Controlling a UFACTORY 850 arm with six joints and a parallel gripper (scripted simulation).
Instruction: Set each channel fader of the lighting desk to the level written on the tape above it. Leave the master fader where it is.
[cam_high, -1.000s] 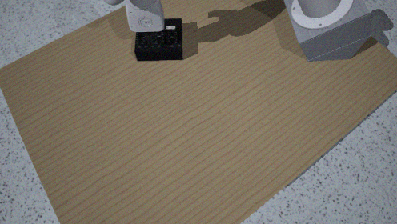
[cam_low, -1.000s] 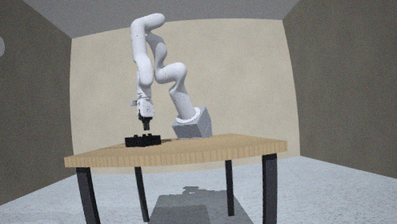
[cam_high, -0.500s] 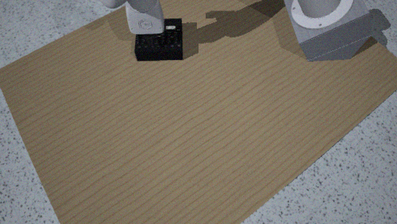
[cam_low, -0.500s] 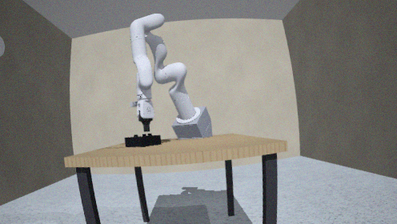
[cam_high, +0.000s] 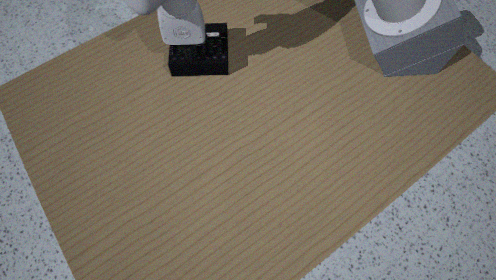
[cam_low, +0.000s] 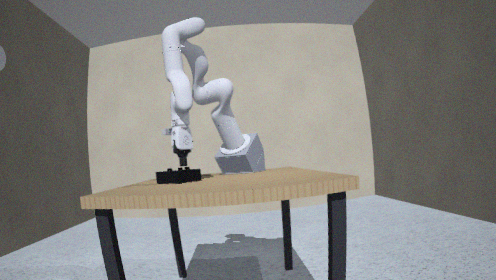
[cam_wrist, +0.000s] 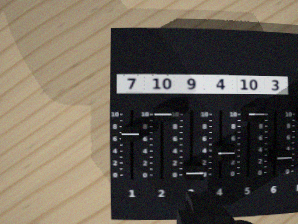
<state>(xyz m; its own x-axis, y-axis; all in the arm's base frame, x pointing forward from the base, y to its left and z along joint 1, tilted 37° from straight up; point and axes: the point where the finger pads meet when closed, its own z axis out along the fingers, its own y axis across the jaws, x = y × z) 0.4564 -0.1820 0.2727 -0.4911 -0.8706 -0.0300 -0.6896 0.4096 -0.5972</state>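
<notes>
My gripper is now 3 cm above the fader 3, 2 cm to the left of it and 1 cm past it. Round my hand: fader 1 (7 cm to the right, 3 cm below, 1 cm ahead); fader 2 (7 cm to the right, 3 cm below, 2 cm behind); fader 4 (4 cm behind, 3 cm below, 2 cm to the right).
</notes>
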